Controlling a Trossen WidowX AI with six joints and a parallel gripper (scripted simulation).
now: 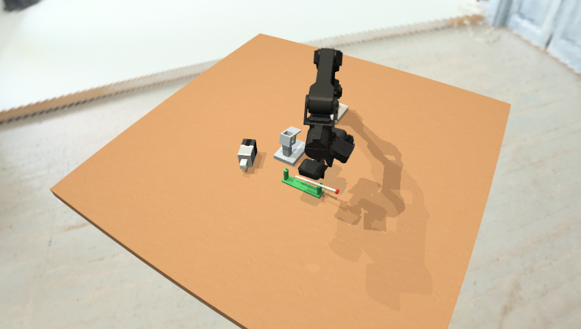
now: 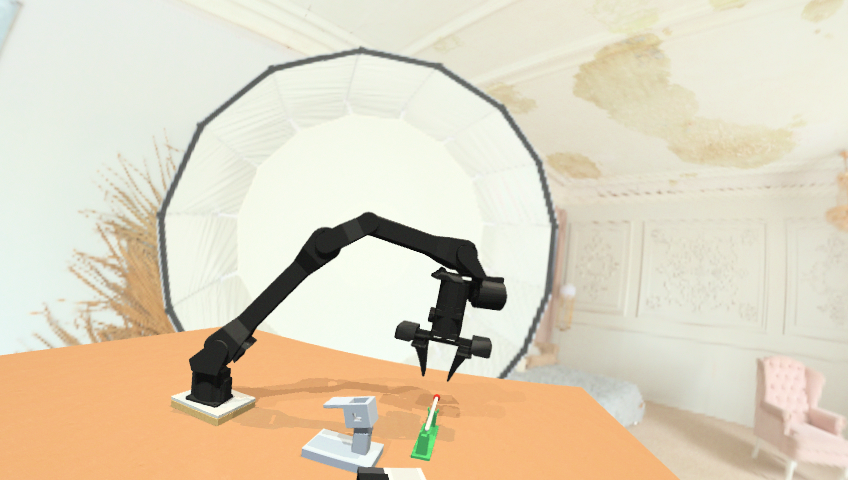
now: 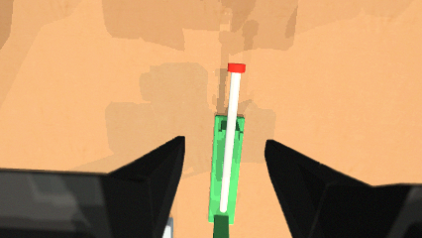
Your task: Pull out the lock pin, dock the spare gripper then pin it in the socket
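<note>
Right now my gripper tip is 8 cm to the left of the green pin rest, 8 cm above it and 1 cm past it. Also, from my gripper tip: spare gripper: 29 cm to the right, 7 cm below, 5 cm behind; then grey mount: 17 cm to the right, 14 cm behind, 5 cm below.
</note>
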